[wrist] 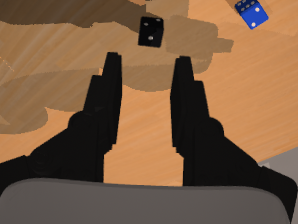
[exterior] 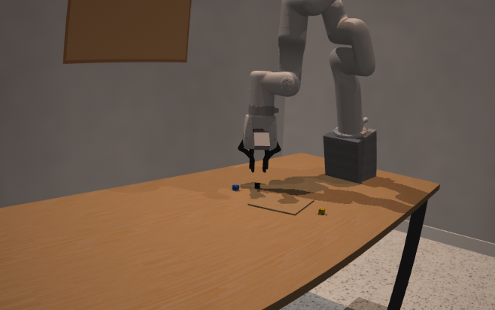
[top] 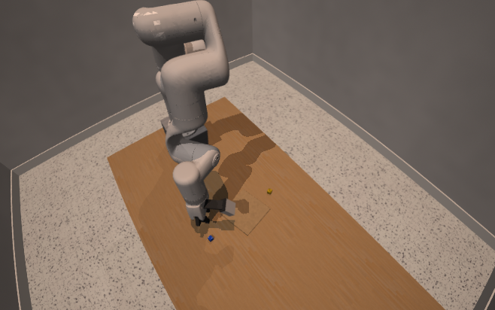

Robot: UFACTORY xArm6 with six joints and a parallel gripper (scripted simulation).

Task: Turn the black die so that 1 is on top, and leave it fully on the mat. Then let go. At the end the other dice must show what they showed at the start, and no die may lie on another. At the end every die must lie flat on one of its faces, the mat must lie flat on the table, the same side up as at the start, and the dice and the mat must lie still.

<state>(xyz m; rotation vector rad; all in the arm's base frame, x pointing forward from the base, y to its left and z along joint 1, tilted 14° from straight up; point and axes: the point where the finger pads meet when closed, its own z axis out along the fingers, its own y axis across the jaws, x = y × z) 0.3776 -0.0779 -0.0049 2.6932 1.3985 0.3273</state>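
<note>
Right now the black die is 7 cm below my hand. Round my hand: yellow die 27 cm to the left, 7 cm below, 1 cm ahead; then tan mat 15 cm to the left, 7 cm below, 4 cm ahead; then blue die 7 cm below, 7 cm ahead, 2 cm to the right.
</note>
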